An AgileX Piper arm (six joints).
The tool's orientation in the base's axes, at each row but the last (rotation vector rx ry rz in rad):
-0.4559 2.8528 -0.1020
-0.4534 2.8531 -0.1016
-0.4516 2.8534 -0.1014
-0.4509 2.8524 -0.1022
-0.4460 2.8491 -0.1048
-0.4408 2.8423 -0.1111
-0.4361 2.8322 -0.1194
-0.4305 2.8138 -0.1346
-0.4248 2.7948 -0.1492
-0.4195 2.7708 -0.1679
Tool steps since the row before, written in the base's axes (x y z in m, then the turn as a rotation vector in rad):
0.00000 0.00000 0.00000 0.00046 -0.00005 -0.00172
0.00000 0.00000 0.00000 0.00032 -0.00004 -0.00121
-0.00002 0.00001 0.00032 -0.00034 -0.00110 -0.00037
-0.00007 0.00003 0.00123 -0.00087 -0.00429 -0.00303
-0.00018 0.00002 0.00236 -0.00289 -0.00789 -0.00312
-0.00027 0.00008 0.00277 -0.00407 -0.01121 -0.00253
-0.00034 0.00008 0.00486 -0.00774 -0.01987 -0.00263
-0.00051 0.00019 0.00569 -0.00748 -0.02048 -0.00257
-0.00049 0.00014 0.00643 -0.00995 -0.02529 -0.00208
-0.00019 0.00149 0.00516 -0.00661 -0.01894 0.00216
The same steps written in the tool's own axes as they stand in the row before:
0.00000 0.00000 0.00000 0.00000 0.00000 0.00178
0.00000 0.00000 0.00000 0.00000 0.00000 0.00125
-0.00006 -0.00002 -0.00031 0.00074 -0.00090 0.00030
-0.00023 -0.00008 -0.00121 0.00285 -0.00349 0.00283
-0.00040 -0.00019 -0.00232 0.00585 -0.00632 0.00250
-0.00046 -0.00016 -0.00274 0.00781 -0.00920 0.00174
-0.00095 -0.00042 -0.00476 0.01385 -0.01639 0.00115
-0.00113 -0.00044 -0.00559 0.01378 -0.01705 0.00120
-0.00144 -0.00068 -0.00625 0.01735 -0.02102 0.00022
-0.00187 0.00062 -0.00500 0.01110 -0.01657 -0.00303

